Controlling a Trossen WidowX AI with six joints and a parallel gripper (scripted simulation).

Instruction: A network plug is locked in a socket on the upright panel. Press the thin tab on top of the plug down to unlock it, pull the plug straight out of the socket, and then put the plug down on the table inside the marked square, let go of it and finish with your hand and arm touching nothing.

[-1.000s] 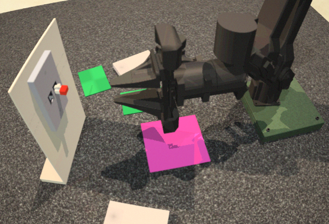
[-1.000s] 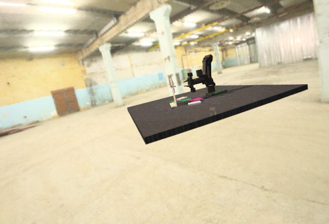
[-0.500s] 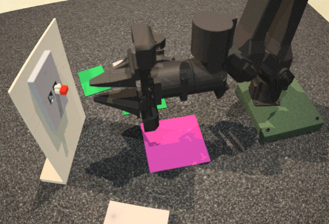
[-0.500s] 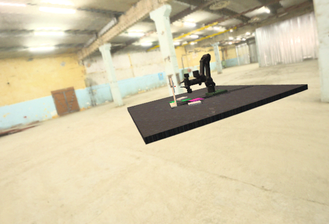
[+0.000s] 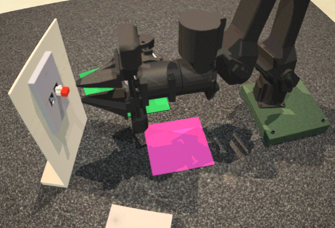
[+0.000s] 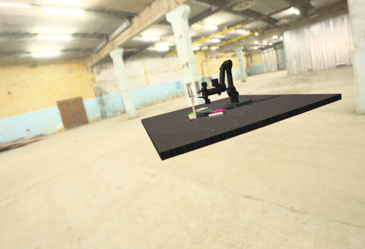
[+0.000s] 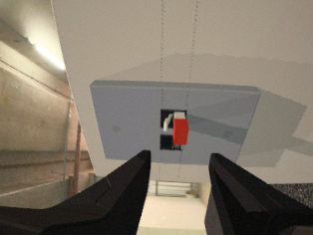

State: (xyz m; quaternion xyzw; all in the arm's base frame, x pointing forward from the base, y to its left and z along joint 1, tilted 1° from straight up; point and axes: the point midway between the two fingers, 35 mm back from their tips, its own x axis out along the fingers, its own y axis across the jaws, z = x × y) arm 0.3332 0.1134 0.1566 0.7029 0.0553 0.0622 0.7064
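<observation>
My gripper tip is now 4 cm short of the network plug. Also, from my gripper tip: magenta square (17 cm below, 16 cm behind, 2 cm to the right); then socket plate (6 cm below, 6 cm ahead).
</observation>
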